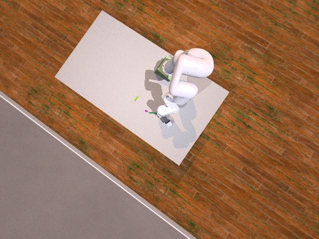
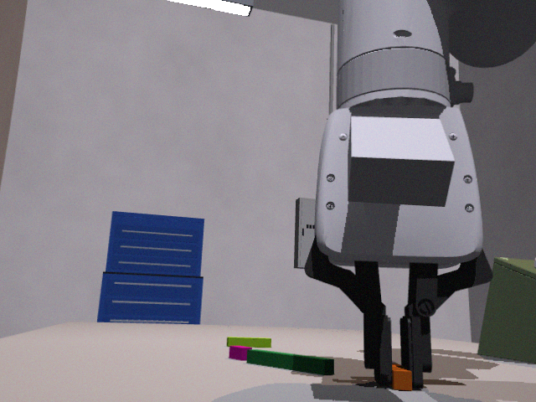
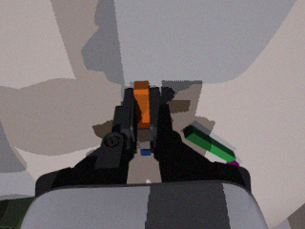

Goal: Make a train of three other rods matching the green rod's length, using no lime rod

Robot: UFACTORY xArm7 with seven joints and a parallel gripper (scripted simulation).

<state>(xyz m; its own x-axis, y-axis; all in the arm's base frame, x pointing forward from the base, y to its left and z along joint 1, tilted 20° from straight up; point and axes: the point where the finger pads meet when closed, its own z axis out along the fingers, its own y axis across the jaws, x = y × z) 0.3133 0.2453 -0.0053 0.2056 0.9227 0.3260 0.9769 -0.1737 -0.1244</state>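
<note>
Now: the orange rod 20 mm below my hand. From my hand the other things lie so: grey rod: 10 mm behind, 40 mm to the right, 20 mm below; then blue rod: 10 mm behind, 60 mm to the right, 20 mm below; then green rod: 60 mm ahead, 70 mm to the right, 20 mm below.
</note>
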